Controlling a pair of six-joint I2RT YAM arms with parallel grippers.
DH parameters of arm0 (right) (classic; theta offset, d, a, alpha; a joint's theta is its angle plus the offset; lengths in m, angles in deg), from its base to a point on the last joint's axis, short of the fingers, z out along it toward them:
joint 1: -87.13 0.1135 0.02 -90
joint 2: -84.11 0 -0.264 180
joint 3: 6.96 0 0.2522 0
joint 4: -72.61 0 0.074 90
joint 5: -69.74 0 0 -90
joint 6: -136.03 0.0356 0 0
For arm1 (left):
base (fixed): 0 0 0 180
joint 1: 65.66 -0.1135 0.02 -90
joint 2: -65.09 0 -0.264 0
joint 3: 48.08 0 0.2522 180
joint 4: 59.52 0 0.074 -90
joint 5: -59.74 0 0 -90
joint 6: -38.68 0.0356 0 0
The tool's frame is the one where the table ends.
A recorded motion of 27 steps. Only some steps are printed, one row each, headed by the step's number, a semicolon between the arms.
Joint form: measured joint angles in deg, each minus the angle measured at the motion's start. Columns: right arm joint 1, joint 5, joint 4, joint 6, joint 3, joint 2; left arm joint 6, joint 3, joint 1, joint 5, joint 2, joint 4.
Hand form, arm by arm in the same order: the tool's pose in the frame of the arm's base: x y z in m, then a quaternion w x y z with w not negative. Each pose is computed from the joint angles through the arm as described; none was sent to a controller.
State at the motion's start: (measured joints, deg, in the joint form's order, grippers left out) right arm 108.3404 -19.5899 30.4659 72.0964 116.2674 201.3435; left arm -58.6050 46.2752 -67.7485 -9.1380 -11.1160 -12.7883
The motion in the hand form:
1: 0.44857 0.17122 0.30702 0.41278 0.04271 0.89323 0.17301; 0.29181 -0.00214 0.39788 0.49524 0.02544 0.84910 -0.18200
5: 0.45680 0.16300 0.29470 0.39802 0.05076 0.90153 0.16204; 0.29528 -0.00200 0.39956 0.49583 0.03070 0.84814 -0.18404
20: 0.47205 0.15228 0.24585 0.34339 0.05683 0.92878 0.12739; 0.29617 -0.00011 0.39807 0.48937 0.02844 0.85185 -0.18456
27: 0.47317 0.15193 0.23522 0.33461 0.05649 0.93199 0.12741; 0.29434 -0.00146 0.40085 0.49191 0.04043 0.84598 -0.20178
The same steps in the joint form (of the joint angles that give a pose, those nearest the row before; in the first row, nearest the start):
1: -0.26 0.09 -0.33 -0.02 -0.20 0.15; 0.00 0.22 -0.04 0.28 -0.15 -0.09
5: -1.53 -0.09 -1.44 -0.22 0.39 1.90; 0.42 1.20 -0.11 0.85 -0.98 0.00
20: -3.28 0.07 -3.69 -1.42 -0.02 7.17; 0.55 1.49 -0.50 1.16 -1.35 0.85
27: -3.39 -0.37 -2.99 -1.42 -1.03 7.87; 0.55 1.55 -0.53 3.59 -1.03 0.53

